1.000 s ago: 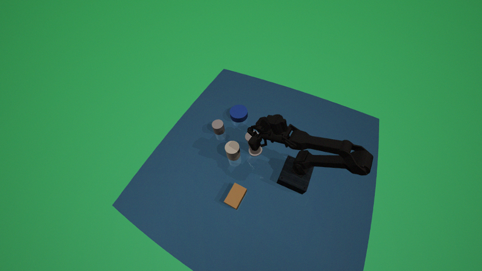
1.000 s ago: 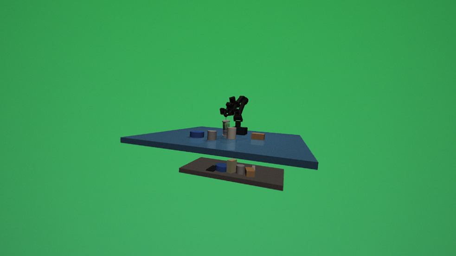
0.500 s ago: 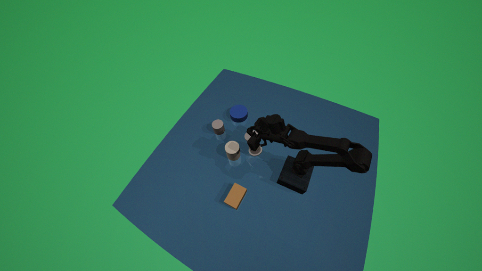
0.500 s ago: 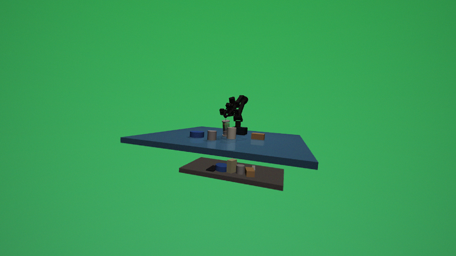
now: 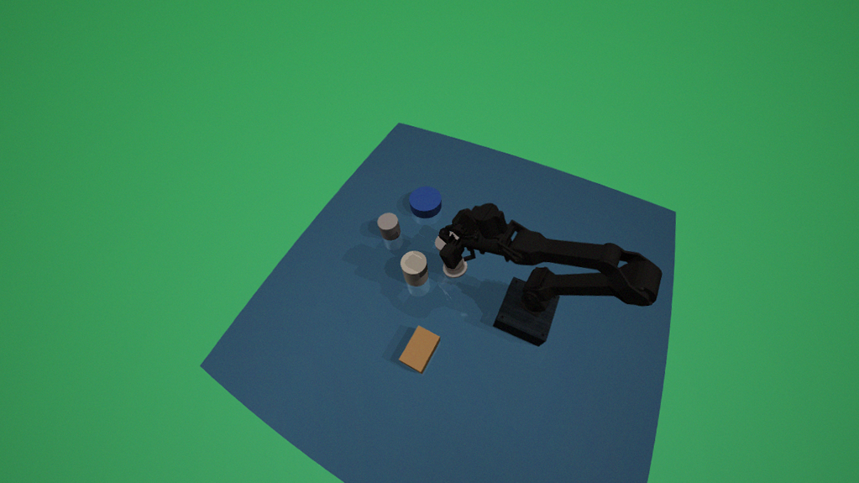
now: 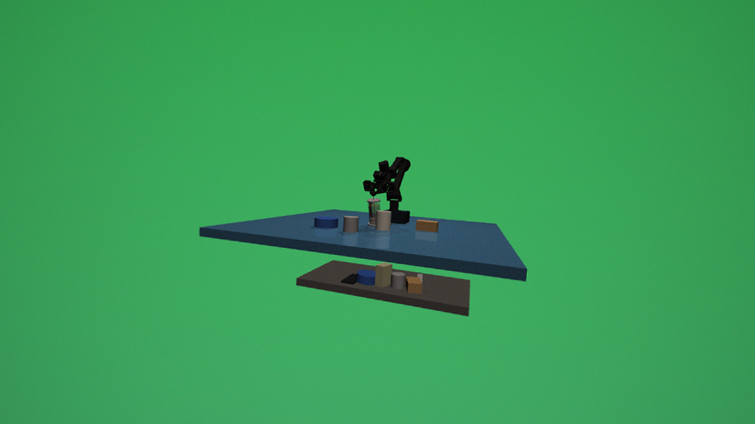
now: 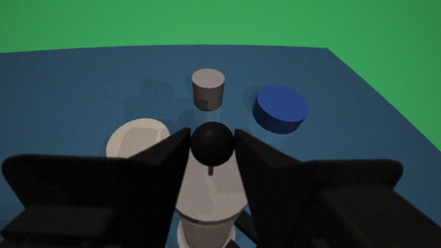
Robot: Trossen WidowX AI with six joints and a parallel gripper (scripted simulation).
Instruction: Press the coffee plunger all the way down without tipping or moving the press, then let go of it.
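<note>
Right now the coffee press is 4 cm behind my gripper tip, 1 cm to the right of it and 9 cm below it. The rest, counted from my gripper tip: pale cylinder 4 cm ahead, 9 cm to the left, 13 cm below.
</note>
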